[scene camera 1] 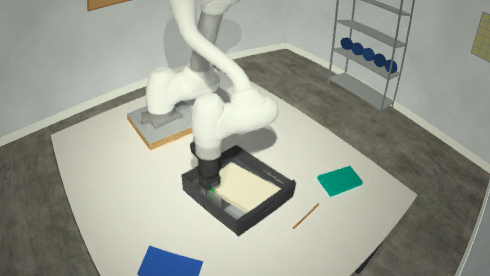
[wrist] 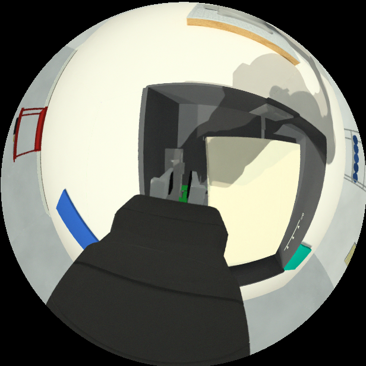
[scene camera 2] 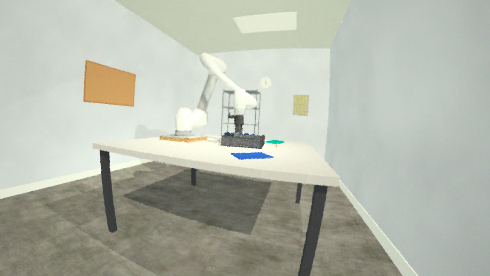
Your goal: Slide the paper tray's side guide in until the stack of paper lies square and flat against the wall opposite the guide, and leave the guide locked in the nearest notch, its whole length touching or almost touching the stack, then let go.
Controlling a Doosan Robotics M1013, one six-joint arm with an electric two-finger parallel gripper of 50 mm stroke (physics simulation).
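Seen in the pictures: gripper, fingertip midpoint: (scene camera 1: 206, 191); arm's base, link origin: (scene camera 1: 161, 116) (scene camera 2: 183, 135).
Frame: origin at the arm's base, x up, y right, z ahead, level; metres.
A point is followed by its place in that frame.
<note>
The dark paper tray (scene camera 1: 212, 210) {x -0.008, y 0.193, z 0.665 m} (scene camera 2: 243, 142) {x 0.001, y 0.194, z 0.663 m} (wrist: 142, 135) stands on the table. The cream paper stack (scene camera 1: 252, 185) {x 0.004, y -0.011, z 0.667 m} (wrist: 255, 200) lies flat in it, close to the wall opposite the guide; whether it touches that wall is hard to tell. The grey side guide (scene camera 1: 215, 199) {x 0.020, y 0.162, z 0.647 m} (wrist: 177, 172) stands upright on the other side, with a green part (scene camera 1: 212, 191) {x 0.036, y 0.153, z 0.620 m} (wrist: 185, 194) beside it. My gripper (scene camera 1: 208, 189) {x 0.009, y 0.156, z 0.587 m} (wrist: 181, 177) reaches down into the tray and is shut on the guide. One finger is between guide and stack, where a gap shows. The guide's near end is hidden in the wrist view.
A teal block (scene camera 1: 340, 181) {x -0.022, y -0.336, z 0.904 m} (scene camera 2: 275, 142) {x -0.026, y -0.249, z 0.902 m} (wrist: 298, 257) and a thin brown stick (scene camera 1: 306, 216) {x -0.033, y -0.068, z 0.917 m} lie beyond the tray's far side. A blue sheet (scene camera 1: 170, 262) {x -0.032, y 0.478, z 0.761 m} (scene camera 2: 252, 156) {x -0.032, y 0.546, z 0.793 m} (wrist: 76, 219) lies on the table. The robot's base plate (scene camera 1: 160, 131) {x 0.003, y 0.078, z 0.122 m} (scene camera 2: 183, 139) {x -0.016, y 0.172, z 0.114 m} is behind the tray.
</note>
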